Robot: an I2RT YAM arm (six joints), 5 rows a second.
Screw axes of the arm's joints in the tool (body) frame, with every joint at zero. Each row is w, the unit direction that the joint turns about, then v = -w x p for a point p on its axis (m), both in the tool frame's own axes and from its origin. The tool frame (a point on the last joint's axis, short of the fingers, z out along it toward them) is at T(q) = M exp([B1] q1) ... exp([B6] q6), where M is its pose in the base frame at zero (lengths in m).
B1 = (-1, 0, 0, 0, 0.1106, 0)
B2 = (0, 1, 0, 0.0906, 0, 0.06)
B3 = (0, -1, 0, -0.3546, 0, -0.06)
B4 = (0, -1, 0, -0.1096, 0, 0)
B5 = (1, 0, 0, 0, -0.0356, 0)
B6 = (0, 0, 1, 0, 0, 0)
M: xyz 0.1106 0 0.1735 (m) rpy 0 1.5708 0 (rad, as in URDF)
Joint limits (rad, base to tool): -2.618..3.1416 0..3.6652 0..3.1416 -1.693..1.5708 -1.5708..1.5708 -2.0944..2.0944
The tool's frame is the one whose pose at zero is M.
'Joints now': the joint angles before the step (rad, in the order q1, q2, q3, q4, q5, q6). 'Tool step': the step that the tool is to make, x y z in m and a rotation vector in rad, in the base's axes. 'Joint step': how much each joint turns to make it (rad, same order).
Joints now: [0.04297, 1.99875, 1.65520, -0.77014, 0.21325, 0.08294]
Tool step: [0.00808, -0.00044, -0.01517, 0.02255, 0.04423, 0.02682]
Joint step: [-0.00463, 0.05360, 0.02604, -0.01212, -0.03536, -0.01854]
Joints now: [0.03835, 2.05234, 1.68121, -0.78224, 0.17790, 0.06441]
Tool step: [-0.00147, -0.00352, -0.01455, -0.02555, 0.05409, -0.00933]
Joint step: [-0.00610, 0.02312, -0.01527, -0.01542, 0.02307, -0.00612]
